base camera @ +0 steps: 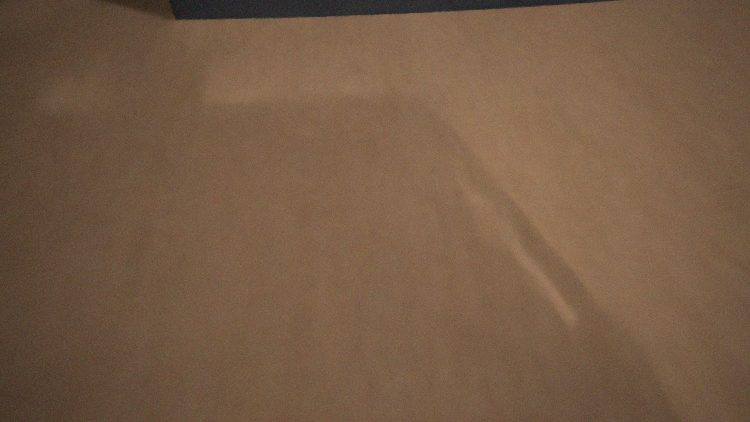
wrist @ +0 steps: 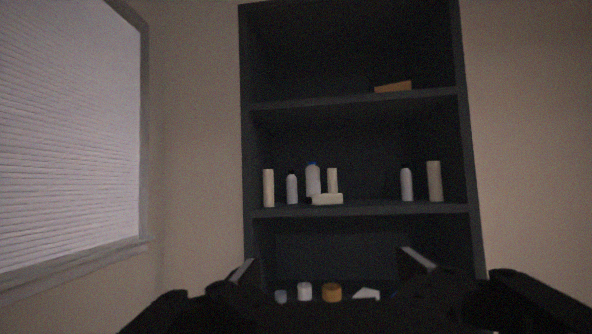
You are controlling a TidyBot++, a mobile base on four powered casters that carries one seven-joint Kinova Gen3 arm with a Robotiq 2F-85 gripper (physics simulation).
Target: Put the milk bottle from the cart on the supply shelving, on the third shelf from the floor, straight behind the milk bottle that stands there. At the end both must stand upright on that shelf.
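Frame: origin at the arm's base, x ahead, y left, z up, level; centimetres.
Seen in the pictures: gripper, fingertip midpoint: (wrist: 327,268).
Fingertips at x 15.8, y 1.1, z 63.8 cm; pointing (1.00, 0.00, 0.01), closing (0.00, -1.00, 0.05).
Offsets run from my fingertips to a thing's middle. "spot": to the spot under its first point.
The dark supply shelving (wrist: 246,150) (base camera: 367,7) stands ahead; its bottom edge shows at the top of the base view. In the wrist view, a white bottle with a blue cap @(dy +1.4, dx +111.6, dz +6.7 cm) (wrist: 313,181), which looks like a milk bottle, stands upright on the shelf board (wrist: 380,208) in mid-view, left of the middle. A pale box-like item lies in front of its foot. The lowest shelves are hidden, so I cannot count this board from the floor. My gripper (wrist: 327,268) is open and empty, below that board in the picture. The cart and its milk bottle do not show.
Pale cylinders @(dy +22.5, dx +94.4, dz +4.6 cm) (wrist: 268,187) @(dy -52.8, dx +93.0, dz +4.6 cm) (wrist: 434,181) and slim bottles @(dy +12.8, dx +109.2, dz +4.5 cm) (wrist: 292,188) @(dy -43.9, dx +101.5, dz +4.5 cm) (wrist: 406,184) stand on the same board. An orange-brown item @(dy -42.4, dx +106.7, dz +46.4 cm) (wrist: 393,87) lies on the board above. Small jars, one white @(dy +8.0, dx +103.8, dz -47.0 cm) (wrist: 304,291) and one orange @(dy -5.3, dx +103.8, dz -47.5 cm) (wrist: 331,292), show below. A window @(spot: dy +98.1, dx +70.5, dz +33.4 cm) (wrist: 70,125) is at left.
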